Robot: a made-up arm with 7 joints. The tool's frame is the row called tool. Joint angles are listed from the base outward.
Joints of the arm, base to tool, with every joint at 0 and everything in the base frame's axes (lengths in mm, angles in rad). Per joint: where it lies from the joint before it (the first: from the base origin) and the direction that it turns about. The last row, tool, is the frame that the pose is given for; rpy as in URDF.
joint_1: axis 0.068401 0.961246 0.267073 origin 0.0 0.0 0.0
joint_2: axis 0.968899 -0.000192 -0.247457 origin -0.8 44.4 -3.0
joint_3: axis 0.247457 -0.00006 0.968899 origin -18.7 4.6 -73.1
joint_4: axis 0.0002 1 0.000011 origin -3.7 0.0 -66.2
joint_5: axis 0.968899 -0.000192 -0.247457 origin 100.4 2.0 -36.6
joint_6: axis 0.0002 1 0.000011 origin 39.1 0.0 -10.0
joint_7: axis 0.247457 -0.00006 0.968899 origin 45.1 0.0 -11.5
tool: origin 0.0 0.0 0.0 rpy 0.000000 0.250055 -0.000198
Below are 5 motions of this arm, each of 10 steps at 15 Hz.
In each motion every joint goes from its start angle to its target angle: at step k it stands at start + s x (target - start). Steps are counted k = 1, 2, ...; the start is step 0. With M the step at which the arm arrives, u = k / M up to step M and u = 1 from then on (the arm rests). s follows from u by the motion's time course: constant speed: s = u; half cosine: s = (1 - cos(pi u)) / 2; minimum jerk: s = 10 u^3 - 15 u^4 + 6 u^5.
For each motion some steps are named. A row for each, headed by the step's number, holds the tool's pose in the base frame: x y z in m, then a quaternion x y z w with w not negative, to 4 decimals.
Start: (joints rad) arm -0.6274 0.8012 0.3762 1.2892 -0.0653 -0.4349 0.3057
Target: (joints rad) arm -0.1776 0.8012 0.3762 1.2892 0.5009 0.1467 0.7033
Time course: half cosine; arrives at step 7
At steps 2, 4, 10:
2: 0.1599 0.2778 -0.1795 0.2850 0.1777 0.4510 0.8269
4: 0.1021 0.2889 -0.2081 0.4368 0.3491 0.4621 0.6883
10: 0.0424 0.2977 -0.2181 0.5833 0.4543 0.4349 0.5140

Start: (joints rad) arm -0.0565 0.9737 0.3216 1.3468 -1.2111 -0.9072 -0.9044
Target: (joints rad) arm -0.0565 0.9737 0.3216 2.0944 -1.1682 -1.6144 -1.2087
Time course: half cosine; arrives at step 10
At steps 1, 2, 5, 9, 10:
1: 0.0153 0.3322 -0.1378 0.1889 -0.0209 0.2117 0.9587
2: 0.0065 0.3313 -0.1373 0.2115 -0.0090 0.2159 0.9532
5: -0.0400 0.3177 -0.1306 0.3323 0.0825 0.2208 0.9132
9: -0.0823 0.2872 -0.1164 0.4424 0.2314 0.1856 0.8463
10: -0.0841 0.2853 -0.1155 0.4467 0.2400 0.1826 0.8423

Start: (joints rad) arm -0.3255 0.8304 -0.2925 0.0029 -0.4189 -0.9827 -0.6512
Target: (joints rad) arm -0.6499 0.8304 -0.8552 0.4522 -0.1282 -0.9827 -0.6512
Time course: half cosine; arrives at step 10
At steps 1, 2, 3, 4, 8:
1: 0.1984 0.0897 -0.0960 0.2358 -0.3539 -0.5041 0.7517
2: 0.2004 0.0866 -0.1013 0.2405 -0.3394 -0.5175 0.7478
3: 0.2031 0.0821 -0.1096 0.2489 -0.3163 -0.5386 0.7402
4: 0.2059 0.0769 -0.1198 0.2612 -0.2867 -0.5654 0.7279
8: 0.2117 0.0655 -0.1577 0.3282 -0.1608 -0.6670 0.6493

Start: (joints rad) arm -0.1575 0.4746 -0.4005 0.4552 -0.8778 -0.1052 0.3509
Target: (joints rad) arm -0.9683 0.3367 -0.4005 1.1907 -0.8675 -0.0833 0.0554
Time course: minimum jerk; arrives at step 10
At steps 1, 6, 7, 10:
1: 0.1515 0.0877 -0.2538 -0.0915 0.3137 0.1453 0.9339
6: 0.2452 0.0819 -0.2218 -0.0921 0.2472 0.0802 0.9612
7: 0.2638 0.0785 -0.2082 -0.0928 0.2328 0.0645 0.9659
10: 0.2816 0.0744 -0.1917 -0.0935 0.2178 0.0477 0.9703

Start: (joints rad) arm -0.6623 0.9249 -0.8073 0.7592 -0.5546 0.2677 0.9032
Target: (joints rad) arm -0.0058 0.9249 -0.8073 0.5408 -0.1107 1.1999 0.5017
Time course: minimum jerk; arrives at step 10
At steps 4, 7, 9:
4: 0.1583 0.1934 -0.2332 0.5894 0.3987 0.2586 0.6533
7: 0.0559 0.2060 -0.2526 0.6707 0.6158 0.1276 0.3933
9: 0.0268 0.2076 -0.2501 0.6787 0.6608 0.0999 0.3045

